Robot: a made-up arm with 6 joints.
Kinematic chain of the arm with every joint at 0, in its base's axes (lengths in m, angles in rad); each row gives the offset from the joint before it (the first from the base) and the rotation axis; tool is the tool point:
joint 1: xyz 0 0 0.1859 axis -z
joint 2: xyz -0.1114 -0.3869 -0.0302 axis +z
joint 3: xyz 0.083 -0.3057 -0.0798 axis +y
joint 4: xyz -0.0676 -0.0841 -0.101 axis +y
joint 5: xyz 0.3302 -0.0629 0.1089 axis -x
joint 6: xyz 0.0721 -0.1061 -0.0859 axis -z
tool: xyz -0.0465 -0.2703 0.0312
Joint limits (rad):
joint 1: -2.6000..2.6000
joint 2: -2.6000..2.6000
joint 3: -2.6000..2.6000
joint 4: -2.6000..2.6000
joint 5: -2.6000..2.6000
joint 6: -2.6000..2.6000
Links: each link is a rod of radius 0.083 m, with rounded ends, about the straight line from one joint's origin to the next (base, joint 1, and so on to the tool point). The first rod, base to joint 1, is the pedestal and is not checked.
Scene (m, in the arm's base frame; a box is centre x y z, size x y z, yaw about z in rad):
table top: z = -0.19
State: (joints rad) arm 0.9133 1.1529 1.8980 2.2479 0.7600 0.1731
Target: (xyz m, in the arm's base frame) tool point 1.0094 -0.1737 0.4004
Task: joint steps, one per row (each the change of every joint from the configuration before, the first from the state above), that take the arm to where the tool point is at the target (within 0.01 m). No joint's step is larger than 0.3 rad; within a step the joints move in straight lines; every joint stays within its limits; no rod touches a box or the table.
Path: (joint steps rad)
1: -0.2571 0.0769 0.0055 0.0102 -0.0403 -0.0442
2: -0.2570 0.0769 0.0055 0.0101 -0.0403 -0.0441
3: -0.2571 0.0769 0.0055 0.0102 -0.0404 -0.0442
4: -0.2570 0.0769 0.0055 0.0102 -0.0403 -0.0442
5: -0.2571 0.0769 0.0055 0.0101 -0.0403 -0.0442
6: -0.2571 0.0769 0.0055 0.0102 -0.0403 -0.0441

